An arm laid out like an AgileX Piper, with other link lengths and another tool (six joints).
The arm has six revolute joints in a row. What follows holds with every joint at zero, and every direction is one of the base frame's. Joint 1 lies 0.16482 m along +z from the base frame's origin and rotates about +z. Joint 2 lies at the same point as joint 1 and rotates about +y. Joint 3 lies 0.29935 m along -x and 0.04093 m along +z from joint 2 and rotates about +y. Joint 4 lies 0.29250 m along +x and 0.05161 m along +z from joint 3 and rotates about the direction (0.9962, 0, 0.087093). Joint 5 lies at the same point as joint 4 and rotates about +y. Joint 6 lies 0.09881 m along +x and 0.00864 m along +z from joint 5 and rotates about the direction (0.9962, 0, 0.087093). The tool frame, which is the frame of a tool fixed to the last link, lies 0.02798 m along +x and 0.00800 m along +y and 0.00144 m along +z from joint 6; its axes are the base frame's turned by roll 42.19, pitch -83.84 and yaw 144.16 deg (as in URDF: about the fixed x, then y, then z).
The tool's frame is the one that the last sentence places.
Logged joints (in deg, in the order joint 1, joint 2, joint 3, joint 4, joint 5, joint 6), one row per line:
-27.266, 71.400, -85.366, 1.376, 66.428, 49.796
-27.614, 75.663, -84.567, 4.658, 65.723, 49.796
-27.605, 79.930, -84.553, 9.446, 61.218, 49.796
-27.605, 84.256, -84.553, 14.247, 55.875, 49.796
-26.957, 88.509, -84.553, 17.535, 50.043, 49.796
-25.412, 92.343, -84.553, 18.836, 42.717, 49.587
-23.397, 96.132, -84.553, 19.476, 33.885, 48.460
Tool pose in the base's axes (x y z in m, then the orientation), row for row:
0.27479, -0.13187, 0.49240, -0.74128, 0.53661, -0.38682, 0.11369
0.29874, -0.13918, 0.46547, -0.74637, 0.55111, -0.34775, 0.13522
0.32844, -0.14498, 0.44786, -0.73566, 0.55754, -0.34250, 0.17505
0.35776, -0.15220, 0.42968, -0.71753, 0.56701, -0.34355, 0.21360
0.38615, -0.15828, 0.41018, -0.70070, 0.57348, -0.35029, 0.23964
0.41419, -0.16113, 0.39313, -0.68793, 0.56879, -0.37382, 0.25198
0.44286, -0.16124, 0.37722, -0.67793, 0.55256, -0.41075, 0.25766
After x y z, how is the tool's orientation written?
As a quaternion, x y z w.
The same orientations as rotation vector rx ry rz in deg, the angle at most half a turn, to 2 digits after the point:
-124.56, 90.17, -65.00
-123.88, 91.47, -57.72
-119.43, 90.51, -55.60
-114.09, 90.16, -54.63
-109.90, 89.94, -54.94
-107.21, 88.64, -58.26
-105.34, 85.86, -63.82

